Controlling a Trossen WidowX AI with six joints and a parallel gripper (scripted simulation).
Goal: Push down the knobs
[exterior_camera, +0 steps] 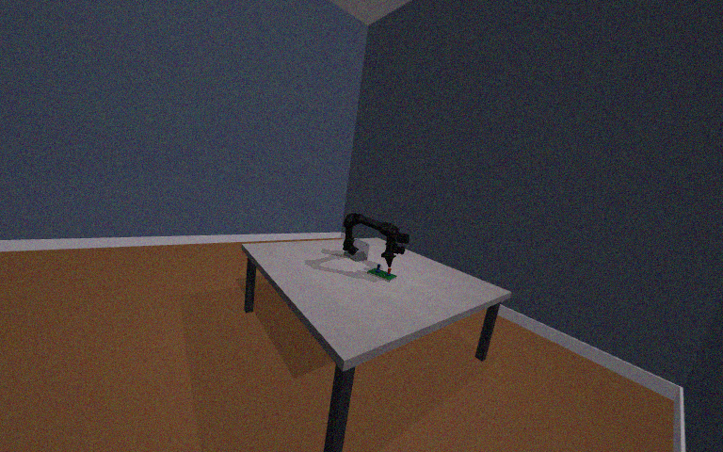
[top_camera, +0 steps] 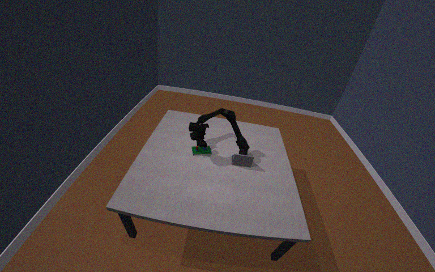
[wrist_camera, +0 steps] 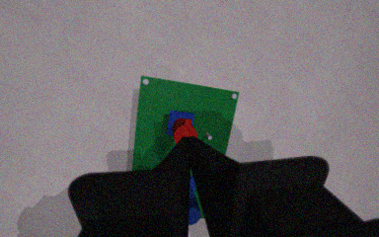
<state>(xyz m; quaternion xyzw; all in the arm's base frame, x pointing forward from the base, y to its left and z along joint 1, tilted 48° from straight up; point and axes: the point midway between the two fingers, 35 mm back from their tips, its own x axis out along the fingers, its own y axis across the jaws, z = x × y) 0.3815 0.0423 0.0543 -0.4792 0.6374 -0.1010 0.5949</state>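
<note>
My gripper tip is now 2 cm above the red knob. The rest, counted from my gripper tip: blue knob 6 cm behind, 3 cm to the right, 2 cm below.
</note>
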